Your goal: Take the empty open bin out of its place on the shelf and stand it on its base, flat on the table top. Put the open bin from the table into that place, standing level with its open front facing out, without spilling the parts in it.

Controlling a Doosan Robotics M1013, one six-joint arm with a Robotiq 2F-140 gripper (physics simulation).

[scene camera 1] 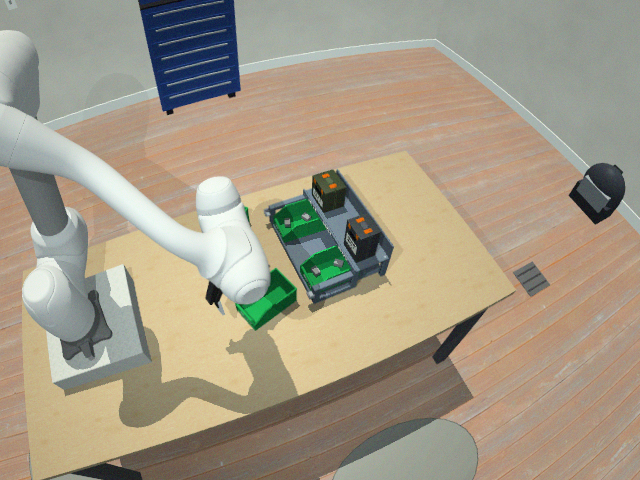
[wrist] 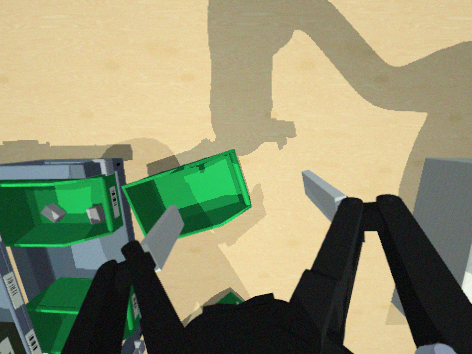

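Seen in the pictures: gripper, fingertip midpoint: [wrist: 239,199]; arm's base at its link origin: [scene camera 1: 81,325].
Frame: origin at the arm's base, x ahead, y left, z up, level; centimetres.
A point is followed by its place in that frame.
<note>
The empty green bin [scene camera 1: 273,298] @[x 61.0, y -17.8, z -8.7 cm] [wrist: 200,185] @[x 57.6, y -19.1, z -8.7 cm] is on the table top in front of the shelf [scene camera 1: 369,268] @[x 94.3, y -25.0, z -8.4 cm] [wrist: 35,171] @[x 78.1, y -26.3, z -0.5 cm], turned at an angle to it, its hollow facing up. My gripper [scene camera 1: 219,305] [wrist: 239,199] @[x 50.2, y -19.9, z 4.5 cm] is wide open with nothing between its fingers. In the wrist view one finger overlaps the bin's near edge and the other is over table to its right. The vacant place shows between two shelf bins. The other table bin [scene camera 1: 247,214] @[x 68.9, y 14.9, z -4.5 cm] [wrist: 227,299] @[x 56.4, y 5.9, z -7.6 cm] is mostly hidden by the arm and gripper; its parts are not visible.
Two green bins with grey parts, one [scene camera 1: 297,222] @[x 83.9, y 4.8, z -8.1 cm] and another [scene camera 1: 325,266] [wrist: 60,212], sit in the shelf on either side of the vacant place. Two dark boxes with orange marks, one [scene camera 1: 330,195] @[x 91.7, y -3.3, z 9.2 cm] and another [scene camera 1: 361,242] @[x 87.3, y -25.5, z 11.7 cm], stand on the shelf. The robot's base block [scene camera 1: 126,310] @[x 16.2, y -3.0, z 0.5 cm] is at the left.
</note>
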